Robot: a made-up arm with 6 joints. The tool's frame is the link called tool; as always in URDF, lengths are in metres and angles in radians. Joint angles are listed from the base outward. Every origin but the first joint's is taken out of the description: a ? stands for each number. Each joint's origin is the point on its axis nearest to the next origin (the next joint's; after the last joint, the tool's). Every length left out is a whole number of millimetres.
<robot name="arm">
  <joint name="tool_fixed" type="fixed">
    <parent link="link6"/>
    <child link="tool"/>
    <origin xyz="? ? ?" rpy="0 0 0"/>
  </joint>
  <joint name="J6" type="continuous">
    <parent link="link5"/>
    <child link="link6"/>
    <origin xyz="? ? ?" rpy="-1.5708 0 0"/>
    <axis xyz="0 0 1"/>
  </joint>
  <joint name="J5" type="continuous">
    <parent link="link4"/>
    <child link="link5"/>
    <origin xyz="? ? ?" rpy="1.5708 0 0"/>
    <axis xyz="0 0 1"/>
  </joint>
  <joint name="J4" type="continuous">
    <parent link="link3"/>
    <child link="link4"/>
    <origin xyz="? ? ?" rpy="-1.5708 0 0"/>
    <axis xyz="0 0 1"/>
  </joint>
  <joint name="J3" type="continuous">
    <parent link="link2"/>
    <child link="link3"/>
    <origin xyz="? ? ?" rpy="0 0 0"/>
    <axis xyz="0 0 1"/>
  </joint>
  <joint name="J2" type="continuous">
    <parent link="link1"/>
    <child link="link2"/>
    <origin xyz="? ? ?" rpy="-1.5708 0 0"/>
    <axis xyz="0 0 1"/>
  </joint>
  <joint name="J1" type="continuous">
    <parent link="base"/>
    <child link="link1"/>
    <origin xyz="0 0 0.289" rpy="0 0 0"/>
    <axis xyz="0 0 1"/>
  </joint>
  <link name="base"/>
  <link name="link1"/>
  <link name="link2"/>
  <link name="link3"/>
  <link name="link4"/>
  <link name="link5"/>
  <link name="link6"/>
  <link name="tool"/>
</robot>
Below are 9 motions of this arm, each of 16 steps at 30 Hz.
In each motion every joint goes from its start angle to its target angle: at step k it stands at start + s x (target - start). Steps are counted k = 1, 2, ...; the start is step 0. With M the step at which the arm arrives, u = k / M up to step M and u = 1 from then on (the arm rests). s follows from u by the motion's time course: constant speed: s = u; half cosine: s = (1 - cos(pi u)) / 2; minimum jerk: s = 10 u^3 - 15 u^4 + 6 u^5.
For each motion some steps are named. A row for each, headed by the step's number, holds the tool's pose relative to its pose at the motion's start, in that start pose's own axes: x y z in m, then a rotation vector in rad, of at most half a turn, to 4 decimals.
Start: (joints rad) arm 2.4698 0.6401 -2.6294 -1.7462 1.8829 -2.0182
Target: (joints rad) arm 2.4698 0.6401 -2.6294 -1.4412 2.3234 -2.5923
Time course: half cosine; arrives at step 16
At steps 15, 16:
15: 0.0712 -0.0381 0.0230 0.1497 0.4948 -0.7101
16: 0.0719 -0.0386 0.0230 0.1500 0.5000 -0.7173

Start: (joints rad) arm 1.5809 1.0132 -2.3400 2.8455 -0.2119 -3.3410
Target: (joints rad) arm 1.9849 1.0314 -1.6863 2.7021 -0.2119 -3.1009
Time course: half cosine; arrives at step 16
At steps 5, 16:
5: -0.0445 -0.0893 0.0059 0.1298 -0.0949 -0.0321
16: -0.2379 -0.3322 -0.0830 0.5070 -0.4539 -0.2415

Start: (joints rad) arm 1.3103 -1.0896 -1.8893 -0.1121 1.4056 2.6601
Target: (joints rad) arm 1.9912 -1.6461 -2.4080 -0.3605 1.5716 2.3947
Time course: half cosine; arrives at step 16
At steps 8, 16:
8: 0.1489 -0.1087 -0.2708 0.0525 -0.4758 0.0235
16: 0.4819 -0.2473 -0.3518 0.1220 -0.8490 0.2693

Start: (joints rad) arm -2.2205 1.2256 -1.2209 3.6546 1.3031 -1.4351
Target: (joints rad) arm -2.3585 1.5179 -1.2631 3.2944 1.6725 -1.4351
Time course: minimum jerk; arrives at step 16
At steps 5, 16:
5: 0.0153 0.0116 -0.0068 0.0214 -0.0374 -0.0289
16: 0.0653 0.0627 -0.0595 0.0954 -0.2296 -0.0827

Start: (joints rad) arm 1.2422 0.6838 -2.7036 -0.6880 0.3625 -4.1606
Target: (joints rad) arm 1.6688 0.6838 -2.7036 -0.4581 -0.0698 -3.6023
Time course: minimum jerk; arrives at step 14
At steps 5, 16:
5: -0.0643 -0.0203 -0.0328 0.0743 -0.1793 0.2118
16: -0.2087 -0.0814 -0.1725 0.1441 -0.7498 0.8976

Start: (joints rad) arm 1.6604 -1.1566 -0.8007 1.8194 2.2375 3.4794
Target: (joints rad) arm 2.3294 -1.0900 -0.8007 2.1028 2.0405 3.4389
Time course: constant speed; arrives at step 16
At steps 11, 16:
11: -0.0092 0.0289 0.0977 -0.2960 0.3707 -0.0715
16: -0.0020 0.0413 0.1423 -0.4387 0.5335 -0.0571

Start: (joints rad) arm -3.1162 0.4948 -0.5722 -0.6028 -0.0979 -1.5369
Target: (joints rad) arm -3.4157 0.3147 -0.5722 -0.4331 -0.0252 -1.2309
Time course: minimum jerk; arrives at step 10
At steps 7, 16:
7: -0.1353 -0.0081 -0.0486 -0.0722 -0.1268 0.6369
16: -0.1609 -0.0156 -0.0601 -0.0902 -0.1493 0.7608

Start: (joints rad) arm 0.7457 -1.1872 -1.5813 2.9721 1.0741 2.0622
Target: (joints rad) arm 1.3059 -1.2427 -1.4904 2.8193 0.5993 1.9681
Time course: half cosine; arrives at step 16
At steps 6, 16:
6: -0.0162 -0.0133 -0.0231 0.1007 -0.1203 0.0869
16: -0.0239 -0.0460 -0.0816 0.3491 -0.3089 0.3151

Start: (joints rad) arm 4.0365 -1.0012 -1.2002 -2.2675 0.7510 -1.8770
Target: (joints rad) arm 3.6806 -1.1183 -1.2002 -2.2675 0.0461 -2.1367
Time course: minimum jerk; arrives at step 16
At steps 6, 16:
6: 0.0061 -0.0066 -0.0054 -0.1015 -0.0528 -0.1337
16: 0.0245 -0.0286 -0.0382 -0.3773 -0.1839 -0.4995

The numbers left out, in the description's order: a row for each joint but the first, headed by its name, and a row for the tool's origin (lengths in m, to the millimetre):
tool: 0 0 0
J6: 0.099 0.127 0
J5: 0 0 0
J4: 0.102 0.451 0
J3: 0.035 -0.183 0
J2: 0 0 0

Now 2 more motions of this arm.
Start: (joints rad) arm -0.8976 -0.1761 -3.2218 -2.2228 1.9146 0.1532
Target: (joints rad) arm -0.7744 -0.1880 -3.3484 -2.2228 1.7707 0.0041
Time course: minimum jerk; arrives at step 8
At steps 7, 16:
7: 0.0104 0.0155 0.0612 0.1354 0.0173 -0.0959
16: 0.0105 0.0157 0.0622 0.1374 0.0176 -0.0974

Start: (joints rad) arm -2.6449 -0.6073 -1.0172 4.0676 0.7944 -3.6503
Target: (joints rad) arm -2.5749 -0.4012 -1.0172 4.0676 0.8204 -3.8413
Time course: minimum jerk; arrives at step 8
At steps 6, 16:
6: -0.1115 0.0088 -0.0323 0.0157 -0.1562 -0.2518
16: -0.1239 0.0103 -0.0373 0.0198 -0.1738 -0.2814

